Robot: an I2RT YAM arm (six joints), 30 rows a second.
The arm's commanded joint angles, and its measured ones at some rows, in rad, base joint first. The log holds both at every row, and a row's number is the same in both.
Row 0, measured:
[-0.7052, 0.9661, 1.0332, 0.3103, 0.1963, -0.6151]
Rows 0 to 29, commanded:
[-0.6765, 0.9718, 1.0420, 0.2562, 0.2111, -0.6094]
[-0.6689, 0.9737, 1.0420, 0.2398, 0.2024, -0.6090]
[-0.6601, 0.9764, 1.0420, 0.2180, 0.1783, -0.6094]
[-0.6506, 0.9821, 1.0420, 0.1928, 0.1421, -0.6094]
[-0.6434, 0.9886, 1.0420, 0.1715, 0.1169, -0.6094]
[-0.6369, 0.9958, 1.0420, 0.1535, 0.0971, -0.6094]
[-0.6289, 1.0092, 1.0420, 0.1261, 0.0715, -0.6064]
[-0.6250, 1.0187, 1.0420, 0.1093, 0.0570, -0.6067]
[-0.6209, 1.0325, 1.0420, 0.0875, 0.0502, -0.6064]
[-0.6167, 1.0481, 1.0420, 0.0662, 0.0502, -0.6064]
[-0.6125, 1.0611, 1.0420, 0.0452, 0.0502, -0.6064]
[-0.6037, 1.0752, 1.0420, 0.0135, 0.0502, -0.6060]
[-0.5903, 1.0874, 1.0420, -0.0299, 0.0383, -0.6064]
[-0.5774, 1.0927, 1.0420, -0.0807, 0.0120, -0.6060]
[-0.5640, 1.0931, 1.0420, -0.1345, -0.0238, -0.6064]
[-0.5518, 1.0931, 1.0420, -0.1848, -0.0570, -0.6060]
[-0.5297, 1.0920, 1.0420, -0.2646, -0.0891, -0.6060]
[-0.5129, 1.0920, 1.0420, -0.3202, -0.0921, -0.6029]
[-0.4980, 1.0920, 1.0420, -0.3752, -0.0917, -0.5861]
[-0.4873, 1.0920, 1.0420, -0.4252, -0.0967, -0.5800]
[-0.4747, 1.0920, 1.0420, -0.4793, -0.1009, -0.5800]
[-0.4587, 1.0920, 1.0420, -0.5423, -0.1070, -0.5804]
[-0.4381, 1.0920, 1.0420, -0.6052, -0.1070, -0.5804]
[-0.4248, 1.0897, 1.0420, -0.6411, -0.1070, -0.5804]
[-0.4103, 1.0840, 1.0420, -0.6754, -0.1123, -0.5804]
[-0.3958, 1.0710, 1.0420, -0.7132, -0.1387, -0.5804]
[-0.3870, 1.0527, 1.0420, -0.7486, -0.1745, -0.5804]
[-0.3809, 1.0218, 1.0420, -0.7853, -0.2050, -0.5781]
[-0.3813, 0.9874, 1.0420, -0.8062, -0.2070, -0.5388]
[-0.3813, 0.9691, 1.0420, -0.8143, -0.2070, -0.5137]
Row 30, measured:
[-0.3897, 1.0485, 1.0378, -0.7921, -0.1539, -0.5846]
